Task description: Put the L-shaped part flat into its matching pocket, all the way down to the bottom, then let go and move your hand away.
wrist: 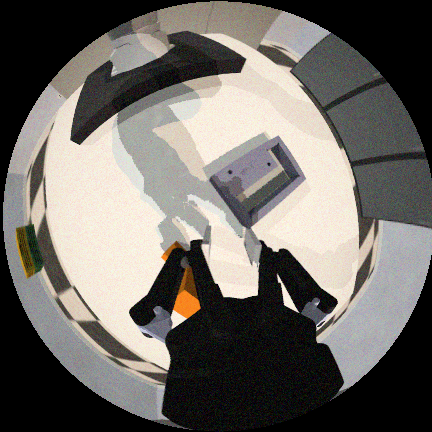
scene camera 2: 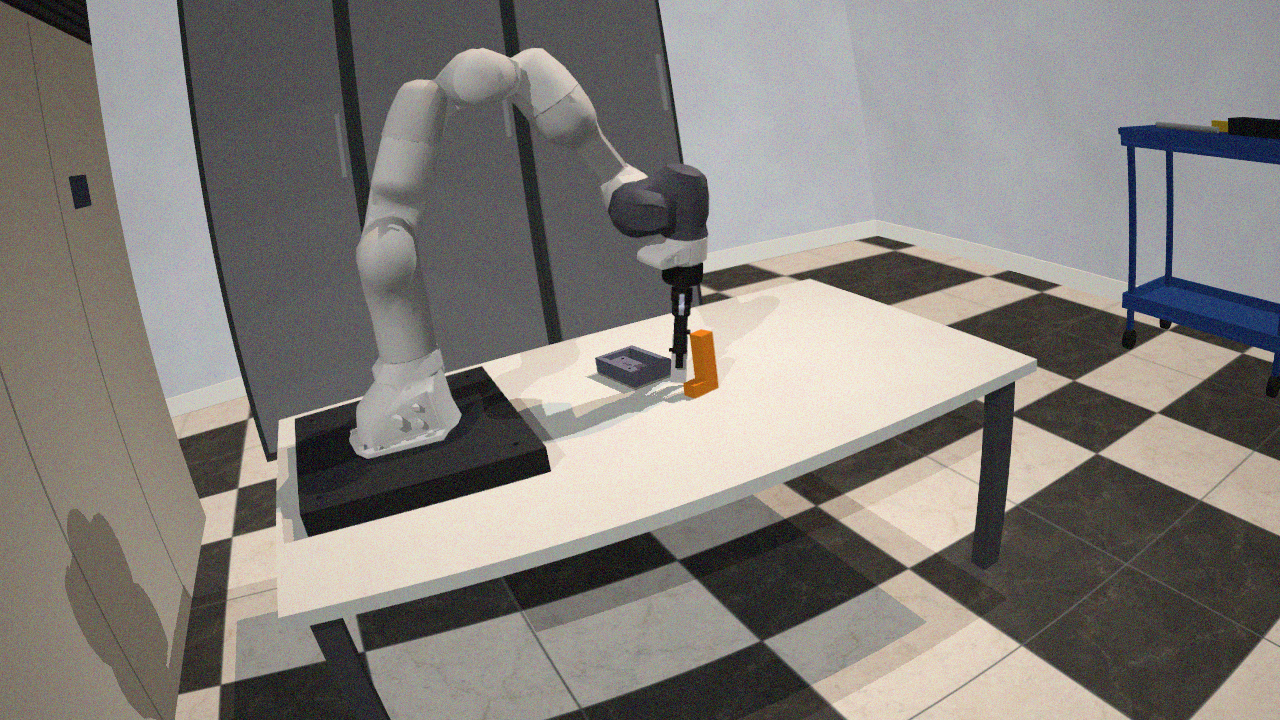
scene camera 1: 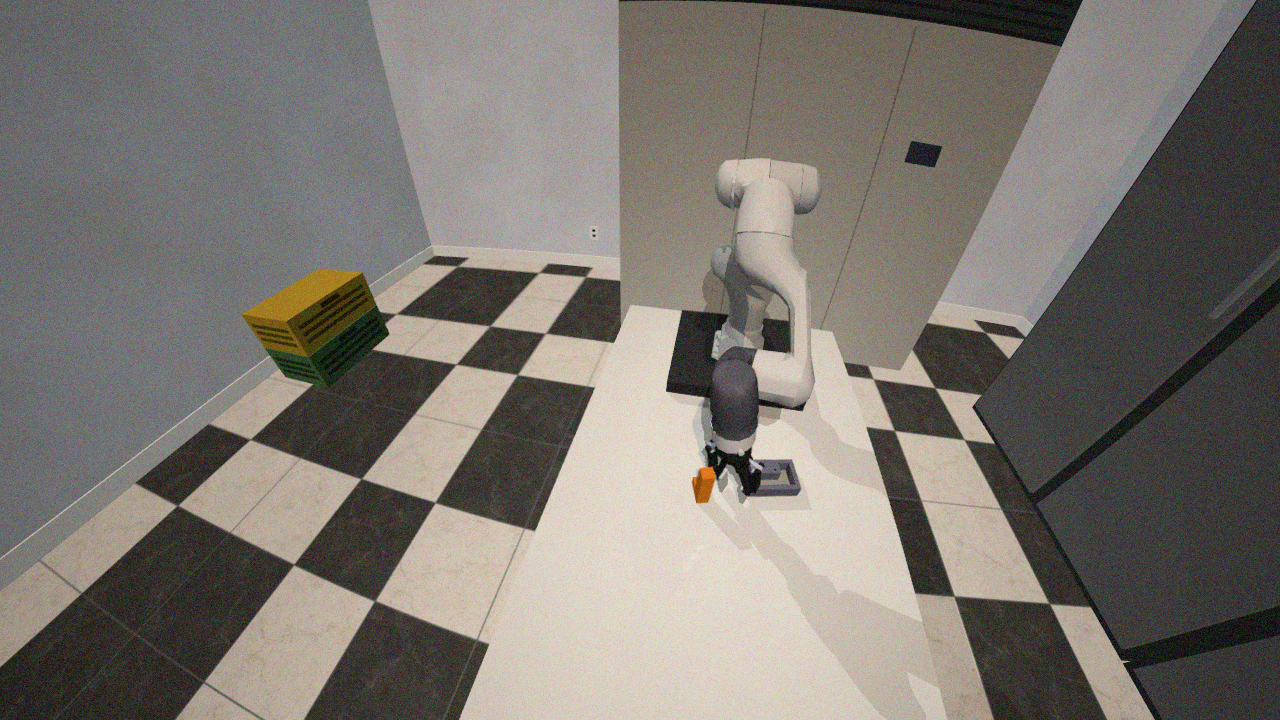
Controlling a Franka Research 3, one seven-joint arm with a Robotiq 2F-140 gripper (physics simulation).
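The orange L-shaped part (scene camera 1: 704, 485) (scene camera 2: 705, 362) (wrist: 187, 302) stands upright on the table, its short leg at the bottom in scene camera 2. My gripper (scene camera 1: 733, 481) (scene camera 2: 679, 367) (wrist: 227, 234) points down beside it, low over the table, its fingers partly apart. Bare table shows between the fingertips in the wrist view. The part is outside the left finger there, which hides some of it; whether they touch is unclear. The grey-purple pocket tray (scene camera 1: 778, 491) (scene camera 2: 619, 368) (wrist: 276, 204) lies beyond the other finger, with no orange part in its recess.
The arm's black base plate (scene camera 1: 691, 362) (scene camera 2: 501, 447) (wrist: 90, 110) is at one end of the white table (scene camera 1: 626, 608) (scene camera 2: 805, 358). Yellow and green crates (scene camera 1: 313, 317) (wrist: 29, 250) are off to one side of the table. A blue cart (scene camera 2: 1163, 142) stands far right in scene camera 2.
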